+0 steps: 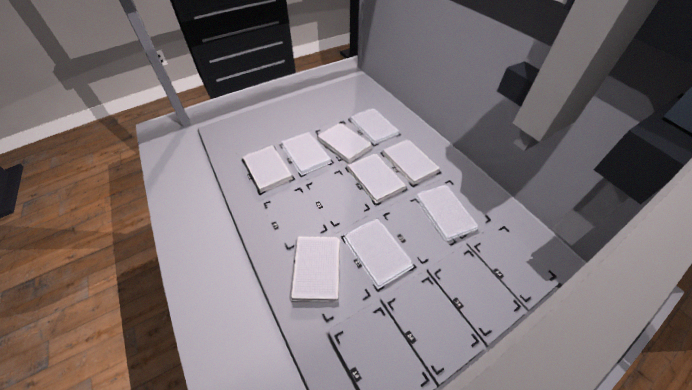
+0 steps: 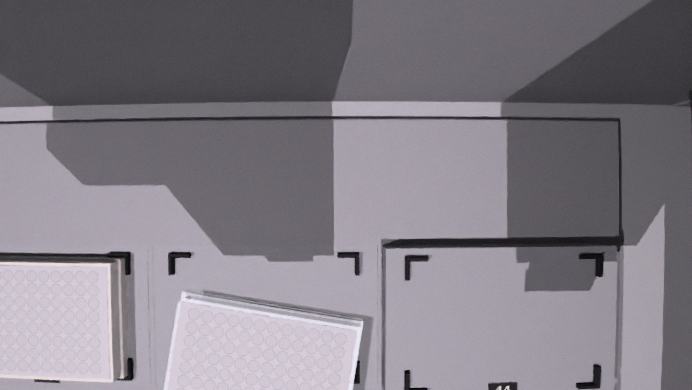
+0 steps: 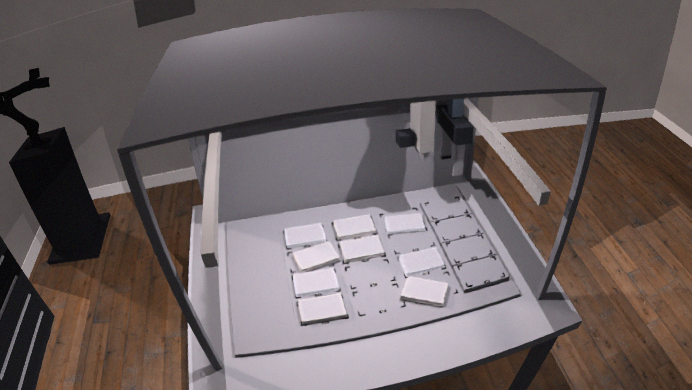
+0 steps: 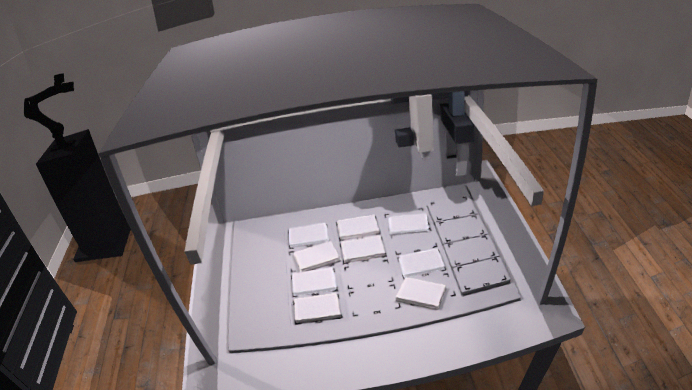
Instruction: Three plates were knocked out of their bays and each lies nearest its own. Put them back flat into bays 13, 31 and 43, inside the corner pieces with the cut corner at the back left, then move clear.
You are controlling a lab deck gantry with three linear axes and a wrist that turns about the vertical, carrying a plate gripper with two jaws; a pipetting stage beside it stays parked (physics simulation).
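Frame: origin at the robot's base, x ahead, y left, z up, level; metres.
Where they show: gripper, between the fingertips: (image 1: 581, 220) (image 3: 451, 166) (image 4: 456, 165); robot's base, origin of its link: (image 1: 243, 160) (image 3: 302, 325) (image 4: 296, 323).
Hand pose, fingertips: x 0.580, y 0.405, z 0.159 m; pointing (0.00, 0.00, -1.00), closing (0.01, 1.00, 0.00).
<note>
Things, the pixels of their top centre, and the offset from my fingertips. "*": a spot on its surface instead.
- bay 13, a spot on its surface: (image 1: 316, 270) (image 4: 424, 291) (image 3: 428, 289) * dz -0.143, dx -0.209, dy -0.380 m
- bay 31, a spot on its surface: (image 1: 345, 141) (image 3: 318, 254) (image 4: 318, 254) * dz -0.142, dx -0.489, dy -0.150 m
- bay 43, a spot on its surface: (image 2: 265, 350) (image 1: 453, 208) (image 4: 408, 219) (image 3: 404, 219) * dz -0.143, dx -0.183, dy -0.057 m
- plate, centre of its top: (image 1: 378, 248) (image 4: 421, 261) (image 3: 421, 259) dz -0.144, dx -0.188, dy -0.255 m
- raised block with bay 44, a spot on its surface: (image 2: 475, 320) * dz -0.144, dx -0.043, dy -0.038 m
The plate by bay 13 (image 1: 316, 270) (image 3: 425, 291) (image 4: 421, 293) lies turned at the front of the third column, overhanging its bay's front edge. The plate by bay 31 (image 1: 345, 141) (image 3: 316, 256) (image 4: 316, 255) is turned between its neighbours in the left column. The plate by bay 43 (image 1: 449, 211) (image 2: 265, 350) (image 3: 405, 223) (image 4: 409, 223) is turned and shifted forward, with the bay's back corner pieces uncovered. The cut corners are too small to tell. My gripper (image 3: 452, 159) (image 4: 457, 160) hangs high at the back right, away from the plates; its jaw gap is unclear.
The parked pipetting stage (image 1: 575, 75) (image 3: 423, 127) (image 4: 421, 122) hangs left of the gripper. Another plate (image 1: 380, 252) (image 3: 421, 261) (image 4: 421, 262) lies behind the bay 13 plate. Several plates fill neighbouring bays. A raised block with bay 44 (image 2: 475, 320) stands on the right.
</note>
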